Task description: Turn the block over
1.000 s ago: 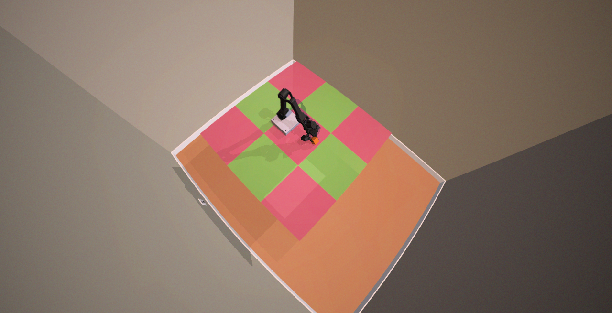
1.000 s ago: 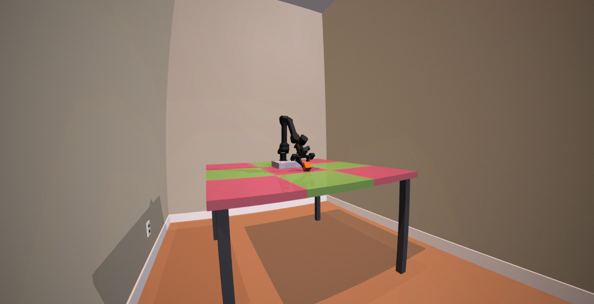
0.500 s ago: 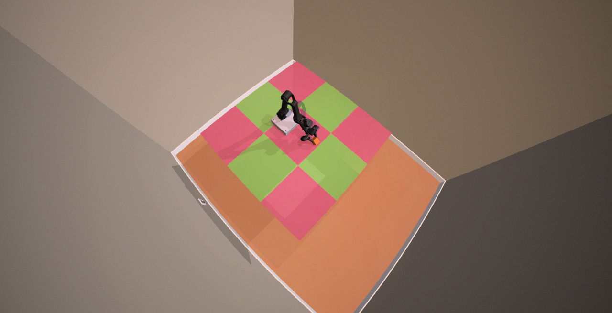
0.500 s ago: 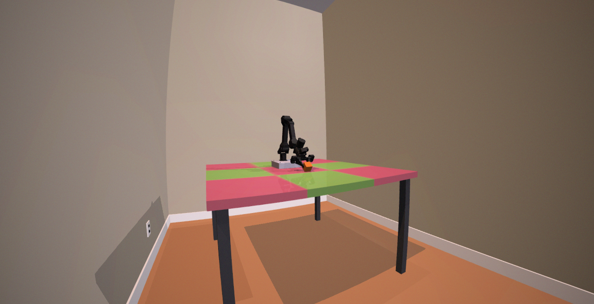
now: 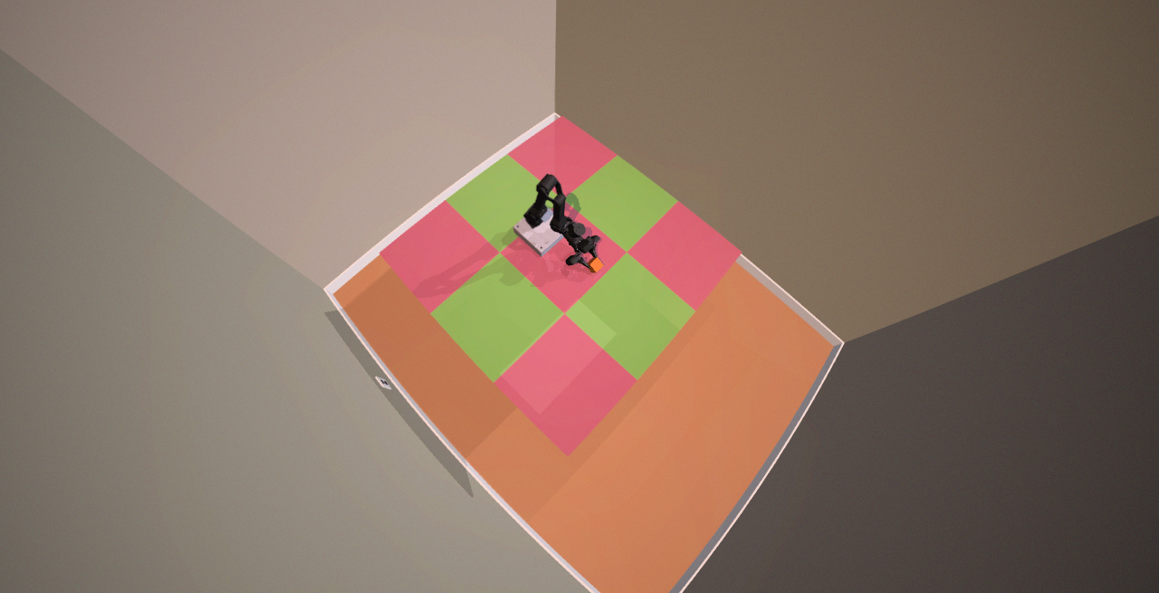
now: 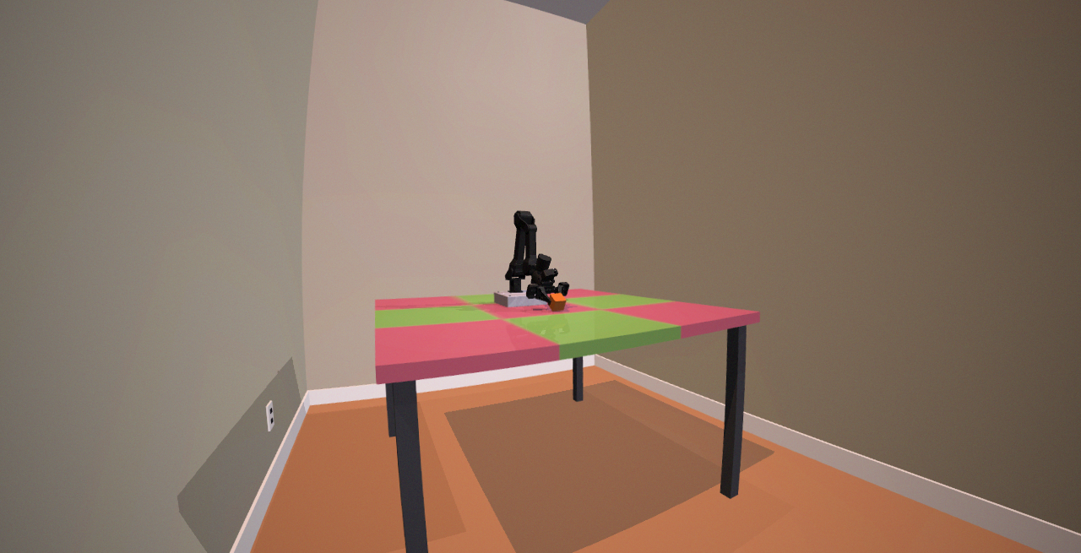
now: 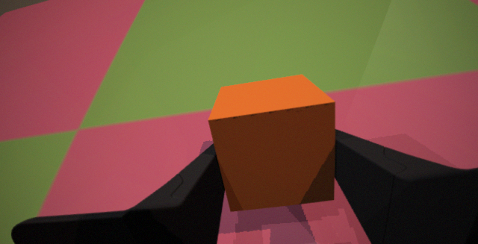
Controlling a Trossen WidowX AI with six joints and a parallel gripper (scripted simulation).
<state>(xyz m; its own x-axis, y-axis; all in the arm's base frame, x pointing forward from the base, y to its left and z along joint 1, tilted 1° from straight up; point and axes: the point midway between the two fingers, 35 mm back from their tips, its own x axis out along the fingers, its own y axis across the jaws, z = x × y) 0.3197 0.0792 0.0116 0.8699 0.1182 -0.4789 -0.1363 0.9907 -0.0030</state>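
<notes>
Right now my gripper tip is 1 cm above the small orange block.
</notes>
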